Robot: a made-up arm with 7 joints.
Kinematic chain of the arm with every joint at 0, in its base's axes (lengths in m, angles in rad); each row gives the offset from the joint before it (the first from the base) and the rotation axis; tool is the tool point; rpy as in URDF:
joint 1: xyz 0 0 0.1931 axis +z
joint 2: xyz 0 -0.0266 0.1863 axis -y
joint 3: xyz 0 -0.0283 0.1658 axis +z
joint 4: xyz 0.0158 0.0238 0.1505 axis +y
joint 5: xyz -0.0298 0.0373 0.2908 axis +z
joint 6: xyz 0 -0.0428 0.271 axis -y
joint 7: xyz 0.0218 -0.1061 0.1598 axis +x
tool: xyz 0 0 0 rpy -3.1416 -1.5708 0
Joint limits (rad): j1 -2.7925..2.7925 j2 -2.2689..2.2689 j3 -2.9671..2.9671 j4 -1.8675..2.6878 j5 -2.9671..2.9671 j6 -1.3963..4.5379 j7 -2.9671..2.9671
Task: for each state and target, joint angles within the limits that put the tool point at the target. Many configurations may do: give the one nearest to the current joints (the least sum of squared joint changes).
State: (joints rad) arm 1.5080 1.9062 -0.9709 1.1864 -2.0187 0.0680 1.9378
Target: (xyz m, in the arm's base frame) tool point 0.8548 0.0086 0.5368
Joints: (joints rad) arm 2.0330 1.9199 -1.3393 1.8321 -1.9760 0.0319 1.9378
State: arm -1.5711 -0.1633 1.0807 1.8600 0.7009 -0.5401 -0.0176
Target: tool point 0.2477 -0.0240 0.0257
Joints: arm -1.4640 -0.4147 0.9786 2.4439 0.7081 -0.5001 -0.0176
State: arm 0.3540 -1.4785 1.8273 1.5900 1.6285 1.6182 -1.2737
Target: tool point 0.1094 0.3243 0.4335
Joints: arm -0.3309 -1.5870 1.8524 1.9946 1.6884 2.2509 -1.2737
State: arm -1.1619 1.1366 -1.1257 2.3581 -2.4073 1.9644 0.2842
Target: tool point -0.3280 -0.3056 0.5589
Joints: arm -1.3796 0.9615 -1.5403 2.4696 -2.5009 1.9841 0.2842
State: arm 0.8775 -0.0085 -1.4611 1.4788 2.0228 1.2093 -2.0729
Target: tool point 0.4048 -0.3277 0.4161
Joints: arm 0.7071 0.2216 -1.3310 1.8360 2.0324 1.9983 -2.0729
